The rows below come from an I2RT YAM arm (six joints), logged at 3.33 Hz.
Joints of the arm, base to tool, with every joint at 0 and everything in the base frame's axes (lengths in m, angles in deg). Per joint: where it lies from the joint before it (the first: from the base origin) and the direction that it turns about. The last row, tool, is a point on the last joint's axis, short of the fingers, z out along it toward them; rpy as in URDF.
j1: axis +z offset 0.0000 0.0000 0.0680
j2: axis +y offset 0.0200 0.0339 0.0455
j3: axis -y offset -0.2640 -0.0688 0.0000
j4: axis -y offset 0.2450 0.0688 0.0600
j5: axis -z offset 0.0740 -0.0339 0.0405
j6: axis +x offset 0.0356 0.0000 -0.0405
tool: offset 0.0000 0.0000 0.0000 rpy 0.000 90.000 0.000
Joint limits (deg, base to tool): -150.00..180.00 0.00..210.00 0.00..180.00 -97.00..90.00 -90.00..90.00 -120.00..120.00
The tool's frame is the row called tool.
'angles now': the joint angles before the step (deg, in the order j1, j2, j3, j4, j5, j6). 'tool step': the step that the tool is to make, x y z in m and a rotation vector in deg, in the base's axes. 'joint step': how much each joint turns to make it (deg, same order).
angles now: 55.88 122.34 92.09 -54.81 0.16 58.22
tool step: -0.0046 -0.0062 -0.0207 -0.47 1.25 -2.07
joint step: -0.01 0.29 -4.47 3.67 -0.61 2.12
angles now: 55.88 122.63 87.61 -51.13 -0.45 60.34
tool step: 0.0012 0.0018 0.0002 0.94 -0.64 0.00
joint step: 0.00 0.00 0.00 1.13 0.00 0.00
